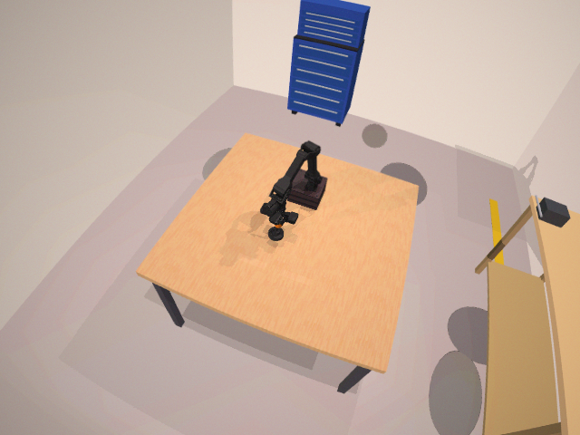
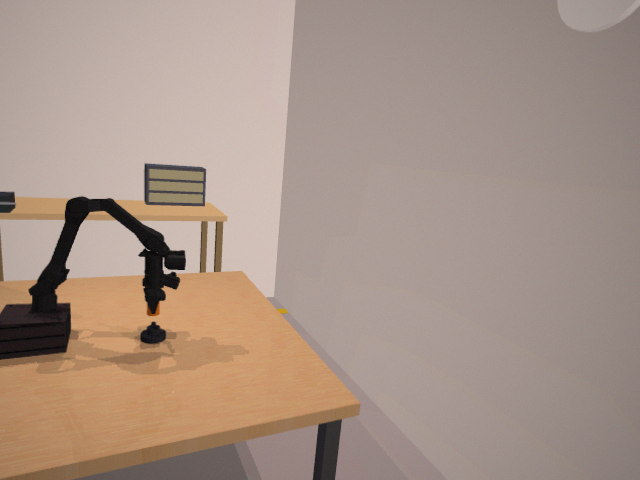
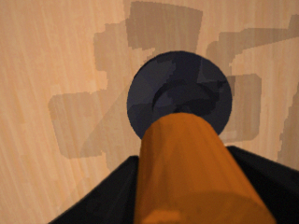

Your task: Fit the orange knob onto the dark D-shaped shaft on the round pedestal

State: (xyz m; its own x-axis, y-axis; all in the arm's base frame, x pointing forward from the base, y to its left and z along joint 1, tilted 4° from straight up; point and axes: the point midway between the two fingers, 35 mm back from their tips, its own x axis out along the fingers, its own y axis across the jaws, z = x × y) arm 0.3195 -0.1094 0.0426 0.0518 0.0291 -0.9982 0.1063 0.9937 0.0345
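My gripper tip is now 7 cm above the dark round pedestal and 1 cm to the left of it. Also, from my gripper tip: orange knob (2 cm above).
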